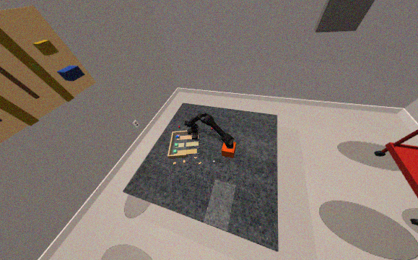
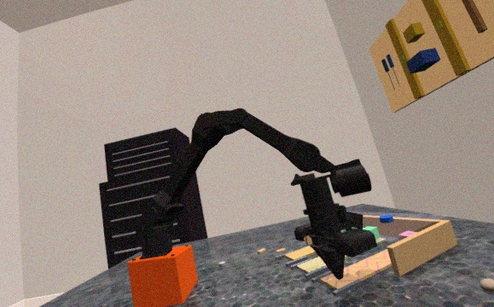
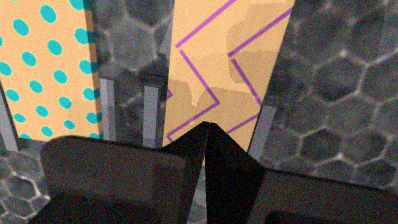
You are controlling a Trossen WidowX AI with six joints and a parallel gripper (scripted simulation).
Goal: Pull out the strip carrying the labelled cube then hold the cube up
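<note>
The pink labelled cube is 21 cm ahead of my gripper tip, 3 cm to the left of it and 2 cm above it. The rest, counted from my gripper tip: blue disc: 19 cm ahead, 7 cm to the left, 6 cm above.
</note>
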